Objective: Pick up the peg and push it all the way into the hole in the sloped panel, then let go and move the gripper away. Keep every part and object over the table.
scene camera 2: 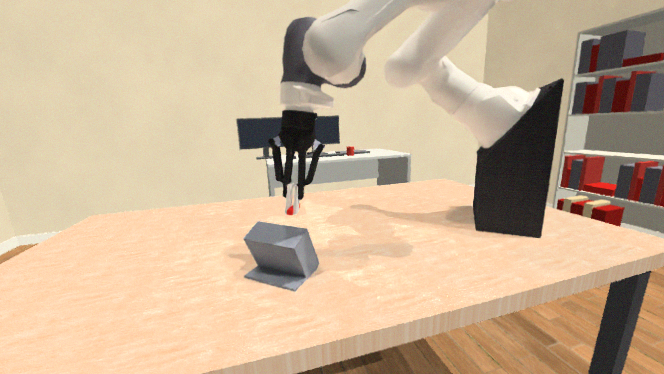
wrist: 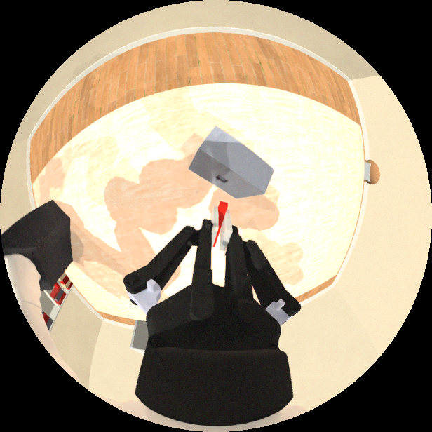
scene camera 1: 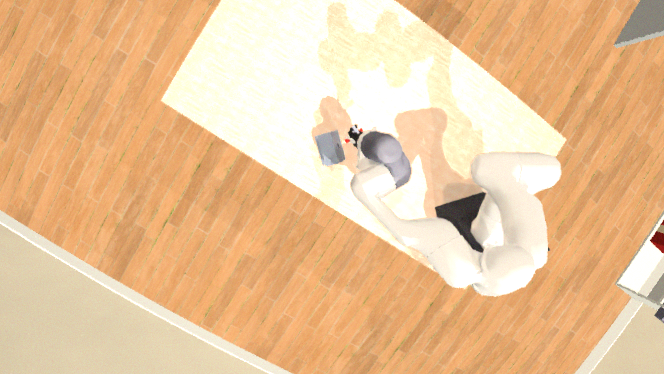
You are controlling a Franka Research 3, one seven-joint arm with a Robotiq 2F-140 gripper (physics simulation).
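Observation:
The red peg point(scene camera 1: 347, 141) point(scene camera 2: 290, 210) point(wrist: 223, 206) is between the fingertips of my gripper point(scene camera 1: 354, 135) point(scene camera 2: 293, 197) point(wrist: 219, 216), which is shut on it. Red shows on both sides of the fingers in scene camera 1; the pads hide its middle. The gripper points down and holds the peg above the table, apart from the grey block with the sloped panel point(scene camera 1: 329, 146) point(scene camera 2: 277, 256) point(wrist: 235, 162). In the wrist view the small dark hole point(wrist: 221, 178) in the block's face lies just beyond the peg's far end. The hole does not show in scene camera 2.
The block stands on the wooden table point(scene camera 1: 225, 85) point(scene camera 2: 150, 300) point(wrist: 320, 150). The arm's black base point(scene camera 1: 459, 212) point(scene camera 2: 515, 185) point(wrist: 42, 235) stands at the table's right in scene camera 2. A desk with monitors point(scene camera 2: 252, 134) and a bookshelf stand beyond the table.

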